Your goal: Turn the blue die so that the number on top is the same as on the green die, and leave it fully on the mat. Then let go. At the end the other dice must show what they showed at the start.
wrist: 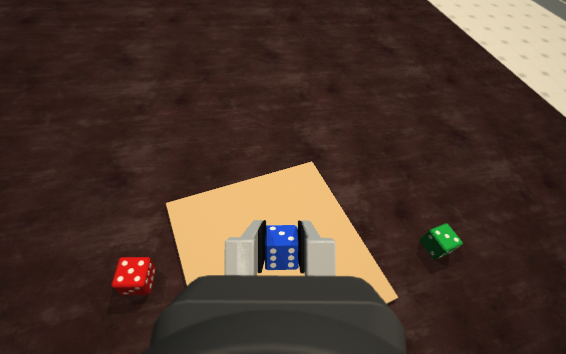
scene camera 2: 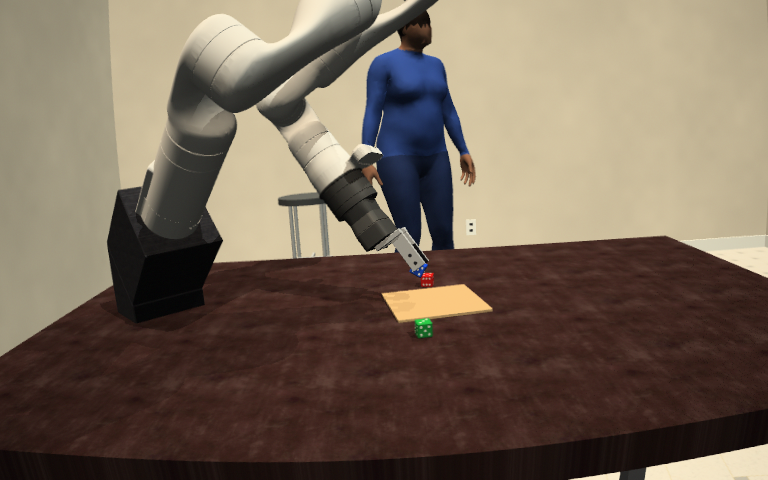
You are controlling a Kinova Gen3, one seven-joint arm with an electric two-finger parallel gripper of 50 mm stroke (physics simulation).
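Where they show: gripper, fingertip midpoint: (wrist: 281, 238) (scene camera 2: 421, 266); arm's base at its link origin: (scene camera 2: 170, 215).
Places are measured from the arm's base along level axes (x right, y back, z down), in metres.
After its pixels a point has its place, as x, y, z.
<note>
My gripper (scene camera 2: 420, 264) {-0.008, -0.375, 0.109} (wrist: 281, 238) {-0.008, -0.375, 0.109} is shut on the blue die (scene camera 2: 418, 271) {0.000, -0.369, 0.114} (wrist: 281, 250) {-0.013, -0.365, 0.102} and holds it tilted in the air. In the wrist view the die's upper face in the picture shows three and the face nearer the camera shows six. In the scene view it hangs beyond the mat's far edge in the picture, overlapping the red die. The tan mat (scene camera 2: 444, 303) {0.016, -0.404, 0.163} (wrist: 225, 212) {-0.032, -0.433, 0.163} lies flat. The green die (scene camera 2: 423, 328) {0.142, -0.354, 0.153} (wrist: 445, 239) {0.129, -0.353, 0.147} sits beside the mat, with three on top and five on its front in the scene view.
The red die (scene camera 2: 427, 280) {-0.093, -0.395, 0.155} (wrist: 132, 272) {-0.102, -0.395, 0.147} rests on the dark table (scene camera 2: 283, 384) {0.251, -0.181, 0.167} (wrist: 150, 100) {-0.080, -0.595, 0.167} by the mat's opposite side from the green die, with five on top. The black arm base (scene camera 2: 175, 277) {-0.007, 0.006, 0.098} stands at the left. A person (scene camera 2: 413, 107) and a stool (scene camera 2: 303, 199) are behind the table.
</note>
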